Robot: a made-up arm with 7 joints. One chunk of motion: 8 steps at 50 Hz.
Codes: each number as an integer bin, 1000 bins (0 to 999) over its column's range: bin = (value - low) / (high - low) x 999, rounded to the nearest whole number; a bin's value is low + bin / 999 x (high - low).
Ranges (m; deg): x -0.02..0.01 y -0.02..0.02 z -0.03..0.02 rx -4..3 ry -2..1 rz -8..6
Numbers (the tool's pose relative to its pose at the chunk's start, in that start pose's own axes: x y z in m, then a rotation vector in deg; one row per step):
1: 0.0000 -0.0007 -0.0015 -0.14 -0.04 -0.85
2: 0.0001 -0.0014 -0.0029 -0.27 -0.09 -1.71
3: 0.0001 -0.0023 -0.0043 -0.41 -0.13 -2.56
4: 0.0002 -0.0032 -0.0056 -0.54 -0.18 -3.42
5: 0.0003 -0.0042 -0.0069 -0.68 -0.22 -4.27
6: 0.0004 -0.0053 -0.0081 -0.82 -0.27 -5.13
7: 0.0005 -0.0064 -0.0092 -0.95 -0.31 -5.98
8: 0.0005 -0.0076 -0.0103 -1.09 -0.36 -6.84
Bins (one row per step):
1: 666 482 569 551 653 510
2: 669 465 541 532 636 449
3: 669 442 513 512 623 388
4: 673 420 488 494 606 327
5: 676 395 462 474 593 266
6: 679 367 438 454 576 205
7: 683 340 416 435 563 144
8: 683 310 394 415 546 83

